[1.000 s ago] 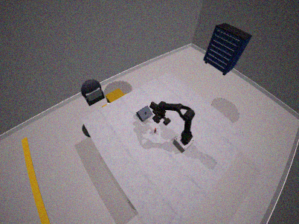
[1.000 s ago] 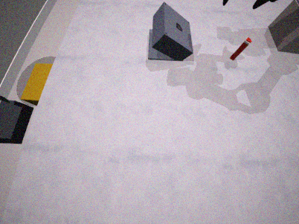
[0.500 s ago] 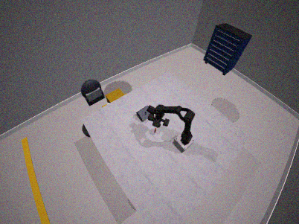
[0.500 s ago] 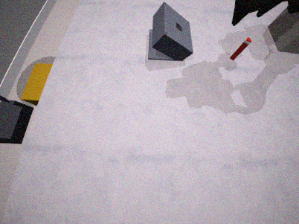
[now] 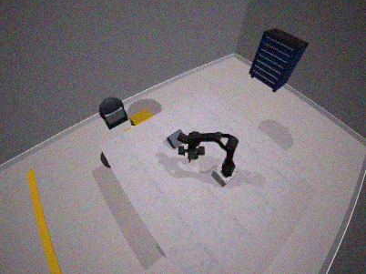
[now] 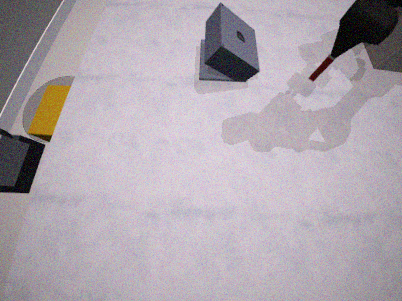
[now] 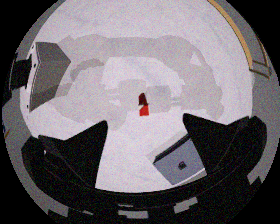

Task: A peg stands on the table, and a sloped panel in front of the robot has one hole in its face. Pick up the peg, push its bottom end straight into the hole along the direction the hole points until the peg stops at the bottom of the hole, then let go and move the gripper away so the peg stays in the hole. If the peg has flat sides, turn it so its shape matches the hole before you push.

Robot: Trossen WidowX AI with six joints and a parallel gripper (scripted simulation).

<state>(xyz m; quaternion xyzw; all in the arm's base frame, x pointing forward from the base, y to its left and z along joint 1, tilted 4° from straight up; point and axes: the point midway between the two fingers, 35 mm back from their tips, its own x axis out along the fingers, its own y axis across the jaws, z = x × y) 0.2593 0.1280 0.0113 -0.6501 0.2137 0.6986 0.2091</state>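
My gripper tip is 40 mm above the red peg. The rest, counted from my gripper tip: grey sloped panel: 210 mm ahead, 20 mm to the right, 60 mm below.
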